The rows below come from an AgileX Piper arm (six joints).
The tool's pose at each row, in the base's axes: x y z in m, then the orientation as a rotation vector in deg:
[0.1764, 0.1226, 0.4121, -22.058, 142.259, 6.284]
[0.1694, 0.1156, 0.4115, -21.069, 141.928, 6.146]
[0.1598, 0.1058, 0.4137, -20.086, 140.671, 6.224]
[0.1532, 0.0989, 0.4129, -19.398, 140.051, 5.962]
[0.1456, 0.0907, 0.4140, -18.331, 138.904, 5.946]
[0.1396, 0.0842, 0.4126, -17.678, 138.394, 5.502]
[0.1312, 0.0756, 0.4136, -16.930, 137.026, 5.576]
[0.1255, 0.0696, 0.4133, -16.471, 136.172, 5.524]
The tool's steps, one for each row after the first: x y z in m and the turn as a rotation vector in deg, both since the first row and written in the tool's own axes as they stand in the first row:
[0.0075, -0.0046, -0.0047, 0.375, -0.457, 0.619]
[0.0160, -0.0111, -0.0135, 0.674, -1.835, 1.159]
[0.0232, -0.0157, -0.0178, 1.090, -2.518, 1.502]
[0.0304, -0.0212, -0.0243, 1.471, -3.785, 2.106]
[0.0375, -0.0256, -0.0277, 2.004, -4.335, 2.402]
[0.0455, -0.0313, -0.0347, 2.262, -5.781, 2.777]
[0.0515, -0.0354, -0.0387, 2.492, -6.674, 2.984]

